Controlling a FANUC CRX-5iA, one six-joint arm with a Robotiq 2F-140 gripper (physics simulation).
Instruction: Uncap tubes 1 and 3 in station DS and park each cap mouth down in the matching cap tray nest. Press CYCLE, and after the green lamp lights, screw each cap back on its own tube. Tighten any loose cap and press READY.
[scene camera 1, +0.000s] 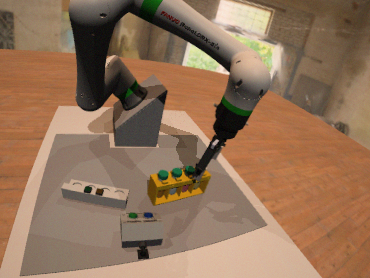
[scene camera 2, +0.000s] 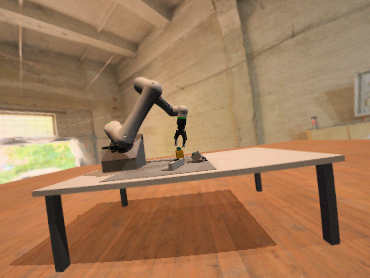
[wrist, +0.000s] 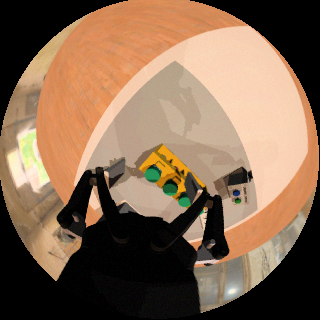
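Seen in the pictures: gripper, fingertip midpoint: (scene camera 2: 179, 146) (wrist: 154, 172); arm's base, origin of the base link: (scene camera 1: 135, 99).
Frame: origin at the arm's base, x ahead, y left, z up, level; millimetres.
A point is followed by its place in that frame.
The yellow station (scene camera 1: 156, 194) @[x 503, y 0, z -132 mm] (scene camera 2: 180, 155) @[x 475, y -7, z -134 mm] (wrist: 161, 151) @[x 456, y 195, z -186 mm] holds upright tubes in a row. Green caps show on three of them in scene camera 1: a left cap (scene camera 1: 163, 175) @[x 479, y 21, z -69 mm], a middle cap (scene camera 1: 177, 172) @[x 470, y 74, z -69 mm] and a third cap (scene camera 1: 190, 170) @[x 464, y 125, z -69 mm]. The finger hides the station's right end there. My gripper (scene camera 1: 199, 175) (scene camera 2: 180, 144) @[x 461, y 182, z -64 mm] (wrist: 154, 172) @[x 461, y 182, z -64 mm] is open and empty above the station; in the wrist view an end cap (wrist: 152, 174) @[x 451, y 180, z -67 mm] shows between its spread fingers. The white cap tray (scene camera 1: 92, 196) @[x 471, y -207, z -155 mm] (scene camera 2: 175, 164) @[x 453, y -263, z -163 mm] has no caps visible in its nests. The button box (scene camera 1: 142, 234) @[x 642, y -79, z -136 mm] (wrist: 237, 194) @[x 589, y -54, z -118 mm] carries a green button (scene camera 1: 133, 215) @[x 586, y -94, z -119 mm] and a blue button (scene camera 1: 148, 215) @[x 591, y -51, z -120 mm].
A small dark green block (scene camera 1: 88, 189) @[x 456, y -219, z -137 mm] and a brown block (scene camera 1: 99, 191) @[x 468, y -183, z -137 mm] sit midway along the cap tray; neither looks lit. A black piece (scene camera 1: 143, 253) @[x 678, y -81, z -181 mm] lies at the button box's front. The grey robot base (scene camera 1: 137, 125) @[x 129, y -2, z -77 mm] stands behind the station on the table (scene camera 2: 280, 159) @[x 1079, y -359, z -193 mm].
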